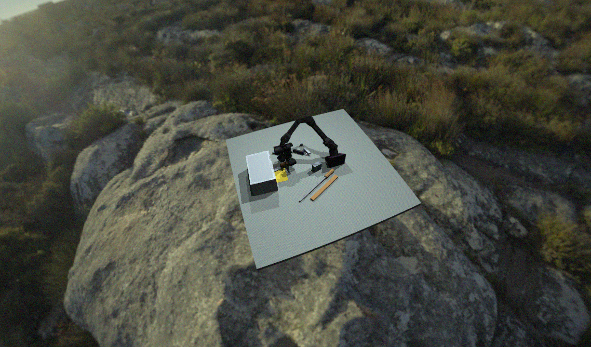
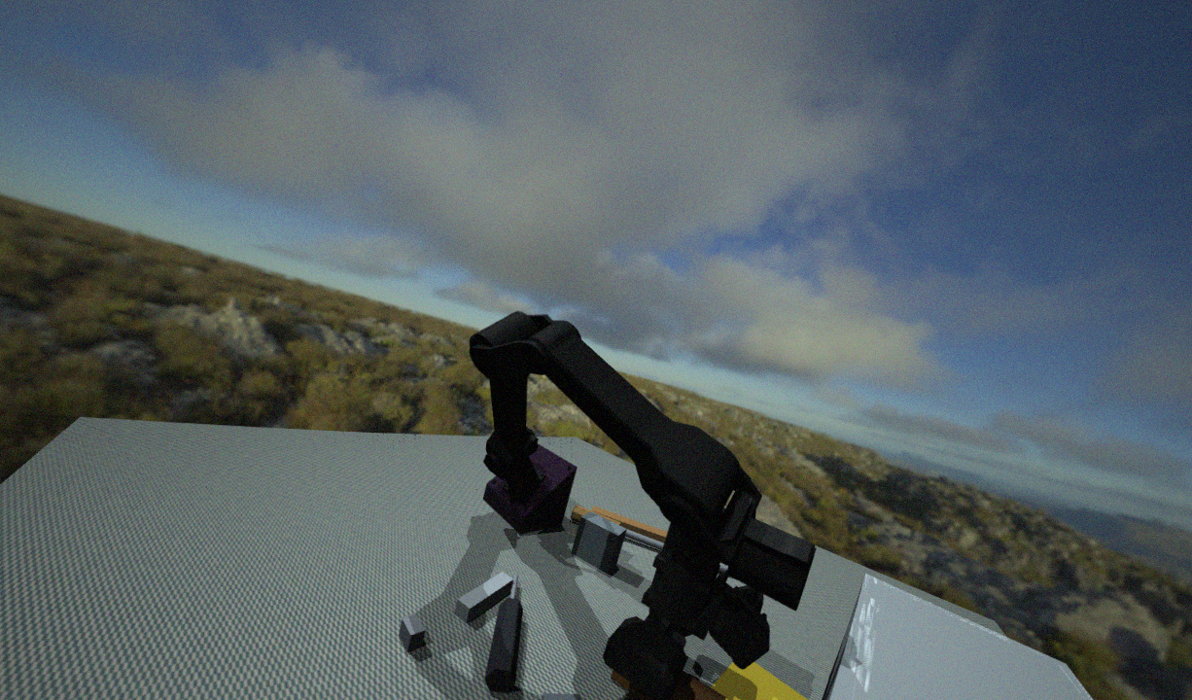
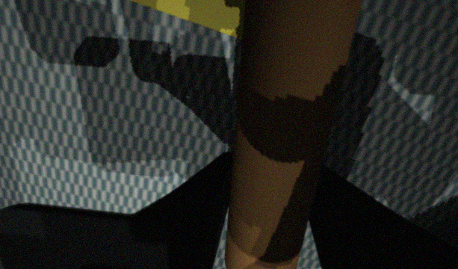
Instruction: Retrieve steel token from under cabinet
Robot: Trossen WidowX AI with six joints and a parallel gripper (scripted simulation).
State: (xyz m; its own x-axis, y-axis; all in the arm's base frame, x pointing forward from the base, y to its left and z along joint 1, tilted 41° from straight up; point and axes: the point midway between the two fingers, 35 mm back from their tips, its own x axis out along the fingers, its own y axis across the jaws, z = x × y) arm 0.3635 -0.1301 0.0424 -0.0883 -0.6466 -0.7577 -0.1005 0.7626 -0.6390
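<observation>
Right now my gripper tip is 20 cm past the grey bar and 6 cm to the left of it. From my gripper tip the other things lie so: grey block 19 cm behind, 15 cm to the left, 2 cm above; small grey cube 19 cm behind, 16 cm to the right; wooden stick 16 cm behind, 35 cm to the left.
</observation>
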